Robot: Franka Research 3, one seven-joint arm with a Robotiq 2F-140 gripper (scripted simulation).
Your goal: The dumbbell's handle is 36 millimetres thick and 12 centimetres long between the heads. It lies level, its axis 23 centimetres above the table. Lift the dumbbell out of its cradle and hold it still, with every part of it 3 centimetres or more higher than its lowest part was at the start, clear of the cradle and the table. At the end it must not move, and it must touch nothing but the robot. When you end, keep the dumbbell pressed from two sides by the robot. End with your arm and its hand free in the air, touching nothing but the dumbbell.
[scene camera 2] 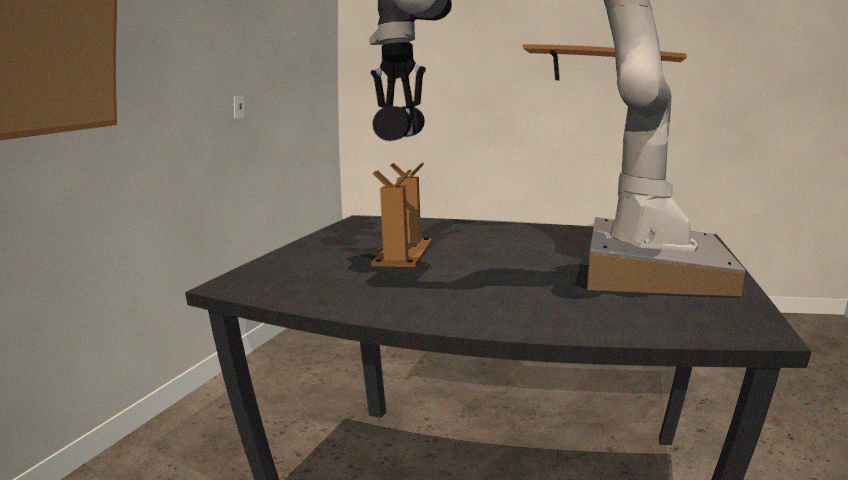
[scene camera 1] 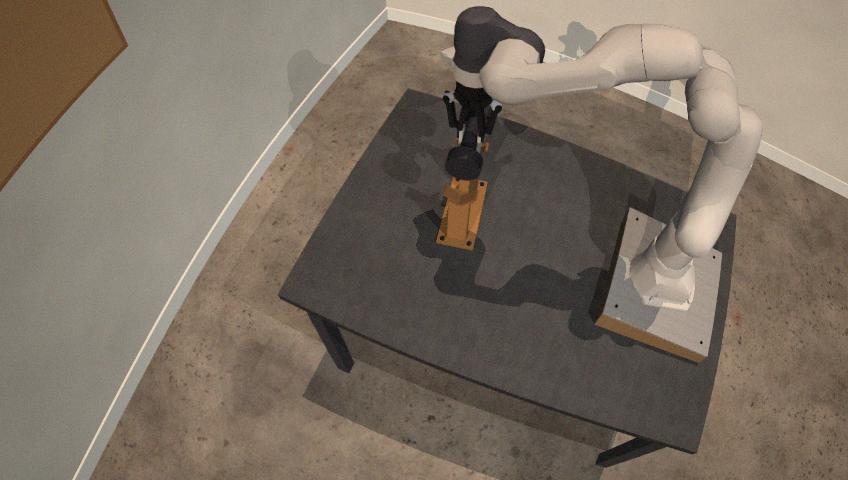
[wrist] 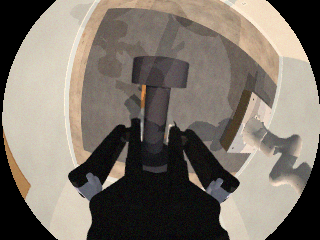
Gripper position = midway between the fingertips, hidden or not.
Observation:
In view: the gripper (scene camera 2: 400, 135), a dark dumbbell (scene camera 1: 463, 162) and an orange wooden cradle (scene camera 2: 403, 246).
The dark dumbbell also shows in scene camera 2 (scene camera 2: 390, 123) and in the wrist view (wrist: 152, 71). The gripper is seen too in scene camera 1 (scene camera 1: 470, 147) and in the wrist view (wrist: 154, 115). The orange wooden cradle also shows in scene camera 1 (scene camera 1: 453, 232).

